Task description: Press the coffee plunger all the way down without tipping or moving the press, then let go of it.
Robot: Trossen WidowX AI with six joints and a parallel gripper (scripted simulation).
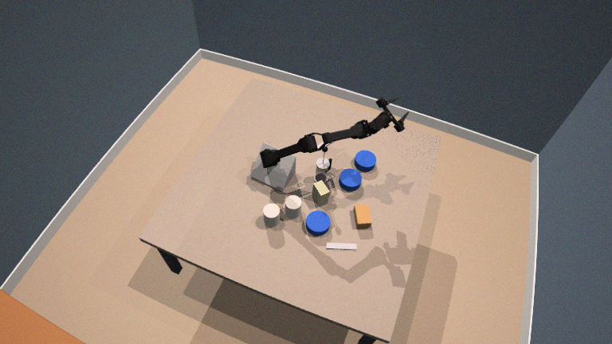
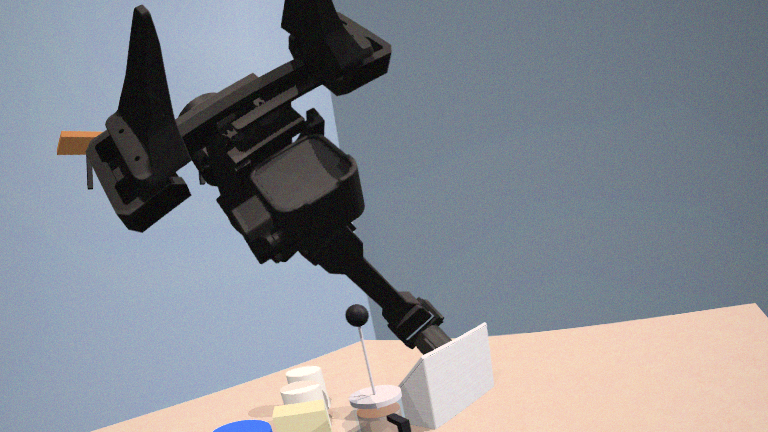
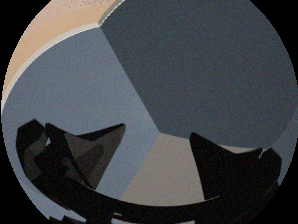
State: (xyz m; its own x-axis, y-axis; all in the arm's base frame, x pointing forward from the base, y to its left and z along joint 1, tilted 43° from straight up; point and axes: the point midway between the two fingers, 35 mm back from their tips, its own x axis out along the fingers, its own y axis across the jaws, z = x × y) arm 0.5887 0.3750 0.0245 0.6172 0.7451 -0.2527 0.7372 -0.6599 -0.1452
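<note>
Right now the coffee press is 30 cm behind my gripper tip, 23 cm to the right of it and 33 cm below it. Round my gripper tip: yellow block (27 cm behind, 37 cm to the right, 40 cm below); then orange block (3 cm behind, 40 cm to the right, 43 cm below).
</note>
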